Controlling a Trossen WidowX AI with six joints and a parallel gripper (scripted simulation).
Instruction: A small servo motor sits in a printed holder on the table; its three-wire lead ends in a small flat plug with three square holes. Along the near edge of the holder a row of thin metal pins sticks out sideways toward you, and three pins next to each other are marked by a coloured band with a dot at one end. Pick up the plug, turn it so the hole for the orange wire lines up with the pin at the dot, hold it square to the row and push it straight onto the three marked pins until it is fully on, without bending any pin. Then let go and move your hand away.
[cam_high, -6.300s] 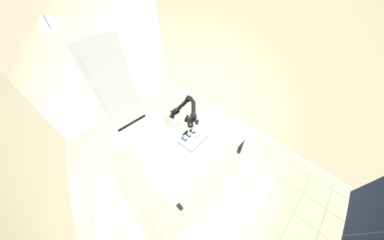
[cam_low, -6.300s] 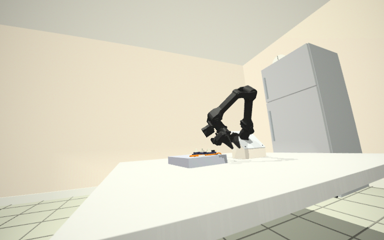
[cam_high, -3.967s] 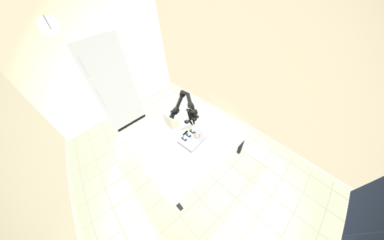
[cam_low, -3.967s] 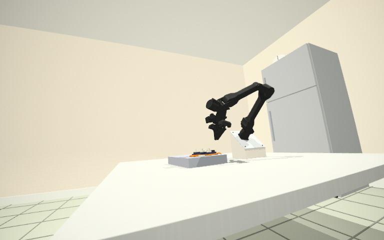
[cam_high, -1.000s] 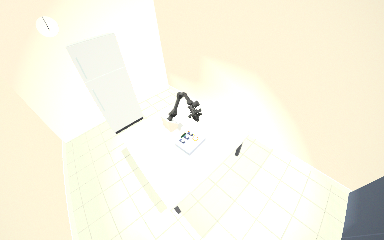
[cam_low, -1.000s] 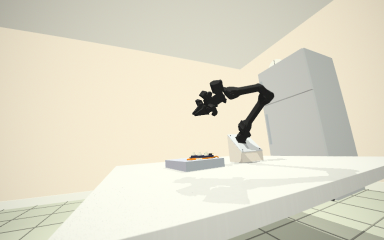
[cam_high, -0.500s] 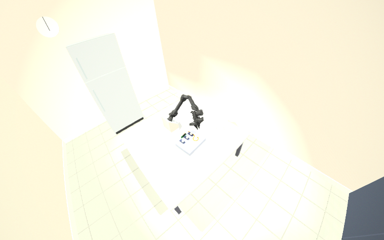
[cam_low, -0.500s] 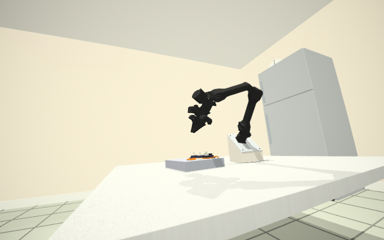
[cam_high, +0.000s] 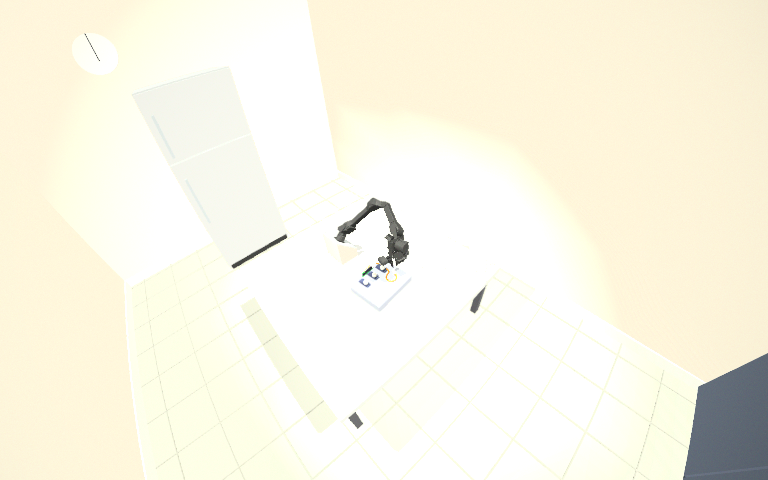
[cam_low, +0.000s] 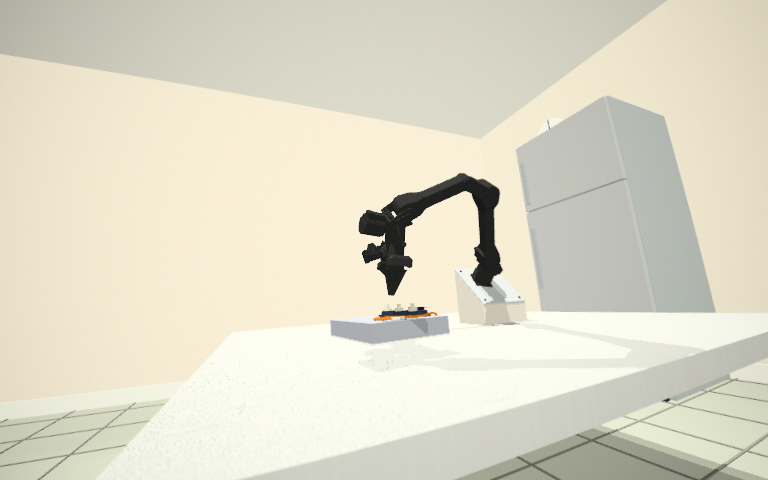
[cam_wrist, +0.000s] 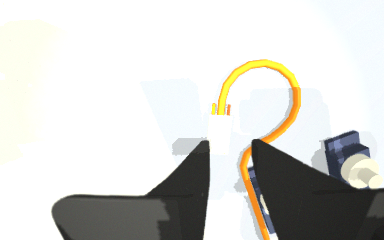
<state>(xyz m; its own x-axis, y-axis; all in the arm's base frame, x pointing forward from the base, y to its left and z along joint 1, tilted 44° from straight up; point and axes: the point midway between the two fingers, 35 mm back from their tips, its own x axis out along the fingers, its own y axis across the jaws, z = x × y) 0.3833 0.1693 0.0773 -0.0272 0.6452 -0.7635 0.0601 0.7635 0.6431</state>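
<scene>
My gripper tip is 16 cm to the left of the green band, 11 cm past it and 4 cm above it. Also, from my gripper tip: grey holder plate 9 cm to the right, 9 cm below, 4 cm ahead.
</scene>
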